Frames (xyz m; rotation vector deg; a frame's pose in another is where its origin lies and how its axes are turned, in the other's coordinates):
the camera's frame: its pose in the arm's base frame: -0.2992 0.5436 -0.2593 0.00 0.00 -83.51
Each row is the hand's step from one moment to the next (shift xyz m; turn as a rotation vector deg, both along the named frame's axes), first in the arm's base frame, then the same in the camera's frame.
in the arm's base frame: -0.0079 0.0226 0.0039 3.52 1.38 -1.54
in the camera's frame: -0.0233 -0.0053 0.0039 -0.97 3.65 -1.54
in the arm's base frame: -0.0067 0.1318 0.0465 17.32 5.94 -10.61
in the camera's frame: -0.1317 0.0082 0.0465 -3.94 17.88 -10.61
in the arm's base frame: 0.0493 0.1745 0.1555 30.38 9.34 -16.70
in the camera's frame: -0.1678 0.0687 0.1555 -5.85 31.24 -16.70
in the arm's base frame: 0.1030 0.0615 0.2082 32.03 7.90 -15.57
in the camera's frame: -0.0495 0.1093 0.2082 -4.23 32.72 -15.57
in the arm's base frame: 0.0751 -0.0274 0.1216 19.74 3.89 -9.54
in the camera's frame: 0.0357 0.0715 0.1216 -1.63 20.05 -9.54
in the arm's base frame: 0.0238 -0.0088 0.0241 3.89 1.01 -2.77
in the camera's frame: 0.0114 0.0227 0.0241 -0.56 3.98 -2.77
